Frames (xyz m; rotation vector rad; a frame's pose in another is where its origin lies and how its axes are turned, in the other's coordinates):
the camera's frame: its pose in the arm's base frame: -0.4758 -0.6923 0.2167 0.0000 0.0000 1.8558
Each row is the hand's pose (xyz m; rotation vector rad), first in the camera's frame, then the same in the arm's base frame.
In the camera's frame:
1: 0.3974 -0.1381 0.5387 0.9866 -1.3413 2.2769
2: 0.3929 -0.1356 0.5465 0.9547 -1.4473 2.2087
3: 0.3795 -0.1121 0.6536 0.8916 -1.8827 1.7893
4: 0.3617 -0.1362 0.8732 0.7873 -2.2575 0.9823
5: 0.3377 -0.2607 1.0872 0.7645 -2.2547 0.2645
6: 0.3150 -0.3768 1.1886 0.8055 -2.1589 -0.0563
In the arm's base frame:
1: -0.4550 -0.2721 0.7554 -1.3839 0.0120 -1.4382
2: -0.4561 -0.2771 0.7632 -1.4565 0.0872 -1.4328
3: -0.4749 -0.2966 0.8703 -1.8494 0.3761 -1.3708
4: -0.4468 -0.3069 1.0899 -2.4662 0.7828 -1.2773
5: -0.3206 -0.2949 1.3039 2.5470 -0.8327 1.0231
6: -0.2028 -0.2841 1.4053 2.3723 -0.6971 0.8438

